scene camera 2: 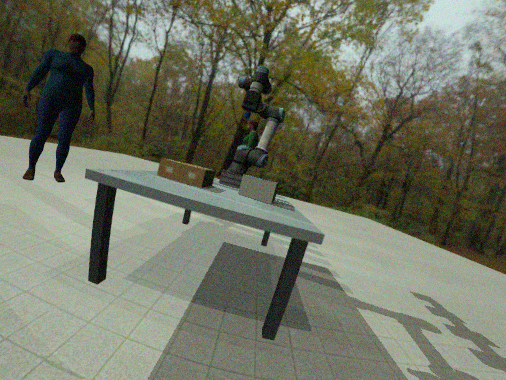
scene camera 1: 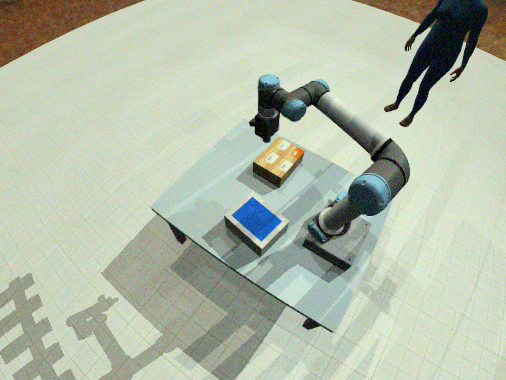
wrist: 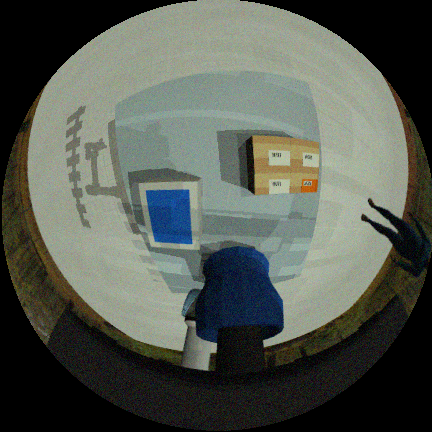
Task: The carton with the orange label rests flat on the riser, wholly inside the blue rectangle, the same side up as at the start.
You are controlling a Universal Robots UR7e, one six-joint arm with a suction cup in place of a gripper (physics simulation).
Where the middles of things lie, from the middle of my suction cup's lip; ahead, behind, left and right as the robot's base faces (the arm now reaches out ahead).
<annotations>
Now: the riser with blue rectangle point(scene camera 1: 257, 224) 400 mm below my suction cup, 180 mm to the left of it and 110 mm behind it.
</annotations>
